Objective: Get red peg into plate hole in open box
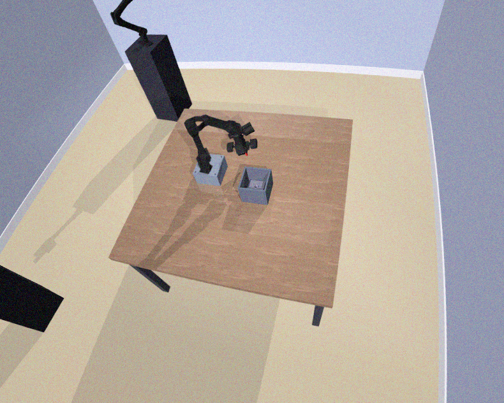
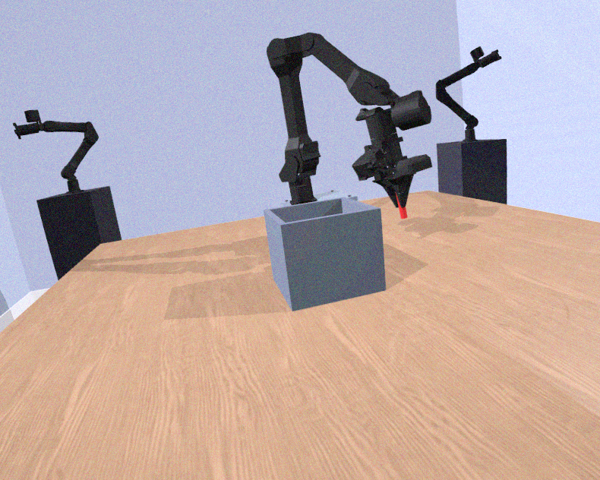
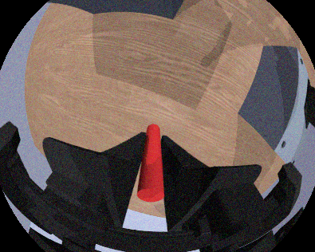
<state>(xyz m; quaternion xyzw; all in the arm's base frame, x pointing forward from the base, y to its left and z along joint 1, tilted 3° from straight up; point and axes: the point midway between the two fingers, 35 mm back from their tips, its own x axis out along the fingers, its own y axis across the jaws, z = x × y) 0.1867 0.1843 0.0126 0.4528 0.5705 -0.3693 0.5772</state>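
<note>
Now: the plate 21 cm to the right of my gripper tip, 14 cm ahead of it and 5 cm below it. Also, from my gripper tip: red peg (1 cm above).
</note>
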